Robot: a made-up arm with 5 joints. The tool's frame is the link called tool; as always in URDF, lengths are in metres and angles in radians. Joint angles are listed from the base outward.
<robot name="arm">
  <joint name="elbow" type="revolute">
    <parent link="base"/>
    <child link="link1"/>
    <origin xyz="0 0 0.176"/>
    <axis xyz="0 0 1"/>
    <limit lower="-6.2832" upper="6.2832"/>
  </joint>
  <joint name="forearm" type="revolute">
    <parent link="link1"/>
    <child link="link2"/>
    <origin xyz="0 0 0" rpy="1.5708 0 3.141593"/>
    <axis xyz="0 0 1"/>
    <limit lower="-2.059" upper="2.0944"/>
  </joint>
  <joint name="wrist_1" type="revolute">
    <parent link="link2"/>
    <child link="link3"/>
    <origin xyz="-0.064 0.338 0"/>
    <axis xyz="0 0 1"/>
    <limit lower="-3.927" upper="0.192"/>
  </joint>
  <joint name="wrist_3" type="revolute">
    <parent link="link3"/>
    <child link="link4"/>
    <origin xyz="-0.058 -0.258 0" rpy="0 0 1.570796"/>
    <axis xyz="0 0 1"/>
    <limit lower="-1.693" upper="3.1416"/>
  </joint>
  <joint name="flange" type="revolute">
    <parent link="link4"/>
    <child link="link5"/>
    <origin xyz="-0.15 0.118 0" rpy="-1.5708 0 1.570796"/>
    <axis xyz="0 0 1"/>
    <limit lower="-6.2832" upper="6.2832"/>
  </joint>
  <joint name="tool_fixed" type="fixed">
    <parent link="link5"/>
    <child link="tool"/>
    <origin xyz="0 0 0"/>
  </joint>
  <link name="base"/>
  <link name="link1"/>
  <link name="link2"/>
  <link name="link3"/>
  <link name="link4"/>
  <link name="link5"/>
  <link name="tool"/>
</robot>
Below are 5 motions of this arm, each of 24 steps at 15 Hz.
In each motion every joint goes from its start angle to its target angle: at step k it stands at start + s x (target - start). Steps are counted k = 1, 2, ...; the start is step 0. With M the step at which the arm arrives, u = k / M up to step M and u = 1 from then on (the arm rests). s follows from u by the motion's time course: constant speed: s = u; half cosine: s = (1 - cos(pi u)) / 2; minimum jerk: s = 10 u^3 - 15 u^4 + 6 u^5.
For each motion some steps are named. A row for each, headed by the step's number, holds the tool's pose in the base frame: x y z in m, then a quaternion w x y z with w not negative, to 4 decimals.
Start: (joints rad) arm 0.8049 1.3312 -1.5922 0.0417 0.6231
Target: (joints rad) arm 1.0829 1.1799 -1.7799 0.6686 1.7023
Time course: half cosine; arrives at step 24
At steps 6, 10, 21, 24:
6: 0.4110 0.4638 -0.1531 0.0643 -0.9956 -0.0321 -0.0608
10: 0.3859 0.4943 -0.1396 0.0463 -0.9968 0.0574 -0.0320
21: 0.3049 0.5601 -0.0955 0.0282 0.9566 -0.2901 -0.0058
24: 0.2990 0.5634 -0.0923 0.0338 0.9519 -0.3046 -0.0061

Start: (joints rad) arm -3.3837 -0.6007 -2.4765 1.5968 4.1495
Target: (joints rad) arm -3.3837 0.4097 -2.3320 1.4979 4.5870
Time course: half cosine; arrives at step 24
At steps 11, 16, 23, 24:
11: -0.2795 0.0690 0.7910 0.2248 0.6558 -0.5753 -0.4340
16: -0.4609 0.1138 0.6596 0.1755 0.6632 -0.6681 -0.2882
23: -0.5663 0.1399 0.5184 0.1203 0.6501 -0.7294 -0.1756
24: -0.5678 0.1402 0.5157 0.1192 0.6498 -0.7304 -0.1736

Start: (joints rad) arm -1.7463 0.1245 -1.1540 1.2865 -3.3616
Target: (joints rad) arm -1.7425 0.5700 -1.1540 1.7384 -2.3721
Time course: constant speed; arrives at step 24
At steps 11, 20, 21, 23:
11: -0.0689 -0.3923 0.1520 0.2387 -0.7893 -0.5191 -0.2249
20: -0.0613 -0.3522 0.0942 0.4056 -0.8083 -0.3388 -0.2596
21: -0.0604 -0.3473 0.0889 0.4248 -0.8066 -0.3188 -0.2596
23: -0.0586 -0.3375 0.0789 0.4632 -0.8008 -0.2791 -0.2574

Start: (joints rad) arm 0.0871 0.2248 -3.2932 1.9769 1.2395
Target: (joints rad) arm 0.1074 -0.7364 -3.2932 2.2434 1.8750
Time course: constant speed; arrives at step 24
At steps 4, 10, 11, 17, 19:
4: 0.1869 0.0170 0.8181 0.3734 -0.6665 0.4833 -0.4275
10: 0.0355 0.0034 0.8332 0.4569 -0.5875 0.4992 -0.4438
11: 0.0103 0.0010 0.8323 0.4709 -0.5740 0.5006 -0.4451
17: -0.1371 -0.0140 0.8062 0.5555 -0.4925 0.5011 -0.4448
19: -0.1840 -0.0190 0.7901 0.5834 -0.4652 0.4983 -0.4416

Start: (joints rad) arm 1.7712 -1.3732 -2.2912 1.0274 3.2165
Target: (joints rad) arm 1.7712 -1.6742 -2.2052 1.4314 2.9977
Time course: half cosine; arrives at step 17
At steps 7, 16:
7: 0.1080 -0.5317 0.6396 0.6087 -0.2193 0.1784 0.7413
16: 0.1103 -0.5430 0.5487 0.6455 -0.2772 0.1954 0.6843

